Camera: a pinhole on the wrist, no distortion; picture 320 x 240 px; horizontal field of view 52.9 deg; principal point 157.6 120.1 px. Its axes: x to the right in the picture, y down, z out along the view. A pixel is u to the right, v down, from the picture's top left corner.
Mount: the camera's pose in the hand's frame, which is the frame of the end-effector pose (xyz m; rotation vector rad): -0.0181 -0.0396 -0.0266 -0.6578 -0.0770 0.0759
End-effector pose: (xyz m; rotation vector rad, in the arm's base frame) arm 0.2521 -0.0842 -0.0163 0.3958 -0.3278 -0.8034
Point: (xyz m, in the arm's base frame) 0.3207 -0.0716 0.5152
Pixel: 260 106
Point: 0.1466 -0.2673 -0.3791
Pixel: behind the camera
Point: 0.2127 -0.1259 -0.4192
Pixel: behind the camera
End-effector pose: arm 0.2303 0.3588 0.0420 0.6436 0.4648 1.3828
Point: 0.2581 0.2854 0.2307
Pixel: 138 109
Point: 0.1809 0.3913 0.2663
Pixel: 266 221
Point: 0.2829 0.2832 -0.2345
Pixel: behind the camera
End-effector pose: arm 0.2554 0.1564 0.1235 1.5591 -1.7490 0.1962
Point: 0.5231 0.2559 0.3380
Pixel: behind the camera
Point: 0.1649 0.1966 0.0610
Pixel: 61 201
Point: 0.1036 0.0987 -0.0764
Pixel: 102 15
